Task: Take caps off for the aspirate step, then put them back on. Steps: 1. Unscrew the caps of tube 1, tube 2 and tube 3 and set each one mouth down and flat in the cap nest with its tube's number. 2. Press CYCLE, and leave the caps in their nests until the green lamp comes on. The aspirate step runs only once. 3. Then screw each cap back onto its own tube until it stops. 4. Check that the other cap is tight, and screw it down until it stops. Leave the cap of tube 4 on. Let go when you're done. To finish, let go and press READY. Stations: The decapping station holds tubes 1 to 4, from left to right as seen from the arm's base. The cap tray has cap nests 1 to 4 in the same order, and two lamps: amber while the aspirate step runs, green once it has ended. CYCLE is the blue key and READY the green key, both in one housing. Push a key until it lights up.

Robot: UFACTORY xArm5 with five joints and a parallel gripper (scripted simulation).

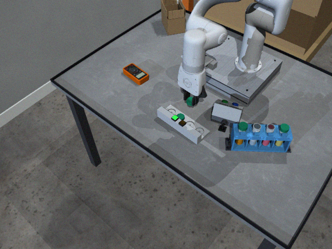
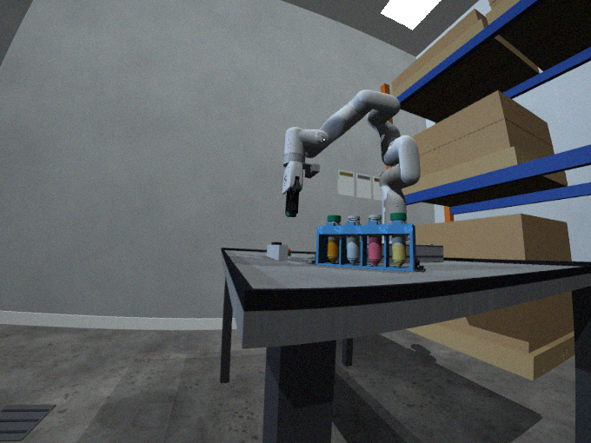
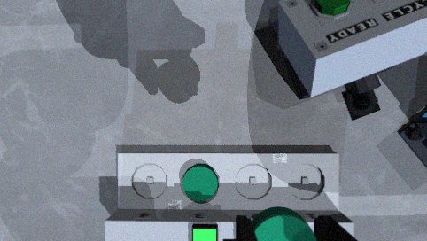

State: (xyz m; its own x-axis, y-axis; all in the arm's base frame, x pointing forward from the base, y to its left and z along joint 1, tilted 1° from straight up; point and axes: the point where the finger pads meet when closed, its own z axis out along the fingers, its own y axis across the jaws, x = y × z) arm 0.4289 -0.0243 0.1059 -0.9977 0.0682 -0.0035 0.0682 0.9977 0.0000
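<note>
Right now my hand is 70 mm past the threaded neck, 250 mm to the right of it and 50 mm above it. The rest, counted from my hand: green key 150 mm behind, 70 mm to the left, 100 mm below; blue key 170 mm behind, 110 mm to the left, 100 mm below; key housing 140 mm behind, 90 mm to the left, 120 mm below.
</note>
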